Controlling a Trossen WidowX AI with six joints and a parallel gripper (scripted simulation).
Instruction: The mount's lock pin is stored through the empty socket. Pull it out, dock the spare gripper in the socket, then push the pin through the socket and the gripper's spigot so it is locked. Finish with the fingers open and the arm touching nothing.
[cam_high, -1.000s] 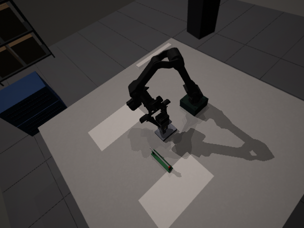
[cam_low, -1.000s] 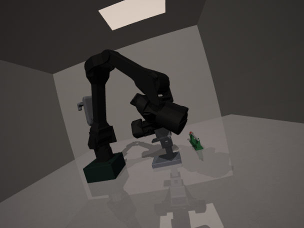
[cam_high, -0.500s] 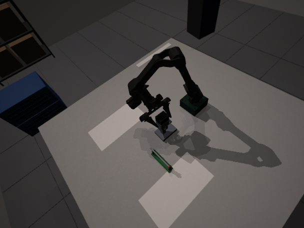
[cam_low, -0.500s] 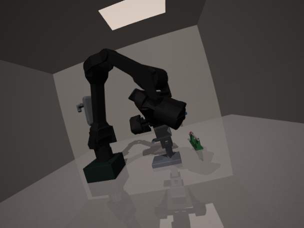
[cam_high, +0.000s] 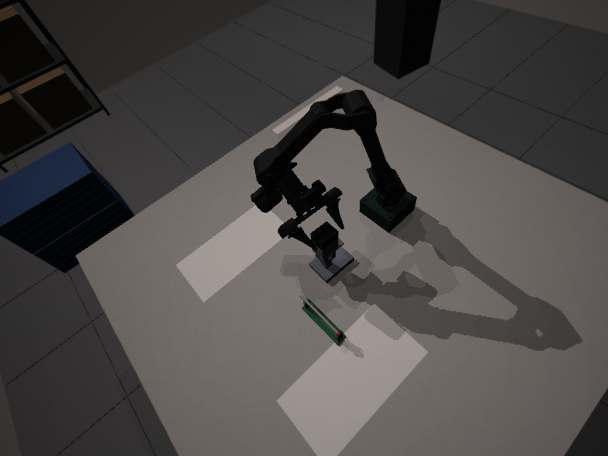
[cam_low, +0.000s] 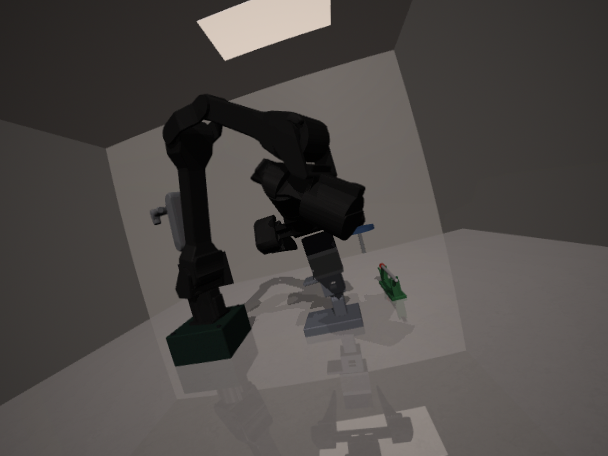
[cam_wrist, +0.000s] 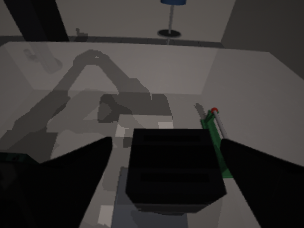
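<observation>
Right now the spare gripper is 4 cm below my gripper tip, 2 cm to the right of it and 1 cm ahead of it. The rest, counted from my gripper tip: green stand (14 cm below, 12 cm to the left, 11 cm ahead); grey mount (11 cm below, 2 cm to the right).
</observation>
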